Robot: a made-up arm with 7 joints.
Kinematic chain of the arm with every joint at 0, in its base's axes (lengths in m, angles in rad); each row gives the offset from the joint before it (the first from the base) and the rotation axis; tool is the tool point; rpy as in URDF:
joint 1: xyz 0 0 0 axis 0.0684 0.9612 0.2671
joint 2: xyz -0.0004 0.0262 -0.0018 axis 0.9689 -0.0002 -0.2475
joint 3: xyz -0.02 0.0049 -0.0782 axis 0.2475 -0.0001 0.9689
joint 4: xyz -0.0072 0 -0.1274 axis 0.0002 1 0
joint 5: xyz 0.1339 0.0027 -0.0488 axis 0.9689 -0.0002 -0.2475
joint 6: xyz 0.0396 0 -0.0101 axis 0.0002 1 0
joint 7: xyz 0.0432 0 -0.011 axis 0.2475 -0.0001 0.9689
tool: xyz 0 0 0 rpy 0 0.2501 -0.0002
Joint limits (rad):
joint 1: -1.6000..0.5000
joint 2: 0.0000..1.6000
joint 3: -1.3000..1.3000
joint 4: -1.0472..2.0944
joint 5: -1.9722..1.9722
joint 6: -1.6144..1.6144
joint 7: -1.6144..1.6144
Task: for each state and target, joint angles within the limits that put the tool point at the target. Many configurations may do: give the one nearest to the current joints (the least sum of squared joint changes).
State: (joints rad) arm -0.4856 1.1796 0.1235 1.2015 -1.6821 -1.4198 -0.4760
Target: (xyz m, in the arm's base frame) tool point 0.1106 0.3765 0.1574
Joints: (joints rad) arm -0.8634 1.6000 0.4212 0.9417 -1.6332 -1.2673 -0.4760
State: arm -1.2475 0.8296 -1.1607 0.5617 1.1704 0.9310 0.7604
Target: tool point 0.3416 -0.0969 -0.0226
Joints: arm -1.4534 0.5587 -1.1447 0.2105 1.2304 0.9396 0.7604
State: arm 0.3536 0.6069 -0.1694 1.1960 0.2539 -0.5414 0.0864
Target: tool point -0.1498 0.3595 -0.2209
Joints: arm 0.5000 0.9454 -0.1155 1.3393 0.2419 -0.5902 0.0864
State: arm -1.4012 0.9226 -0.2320 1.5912 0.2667 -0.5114 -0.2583
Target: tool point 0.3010 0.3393 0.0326
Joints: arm -1.4808 1.1711 -0.2090 1.5443 0.2535 -0.4466 -0.2583
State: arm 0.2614 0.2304 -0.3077 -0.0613 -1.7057 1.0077 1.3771
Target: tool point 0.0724 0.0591 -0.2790
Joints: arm 0.3609 0.4052 -0.1337 -0.1752 -1.7342 1.0331 1.3771
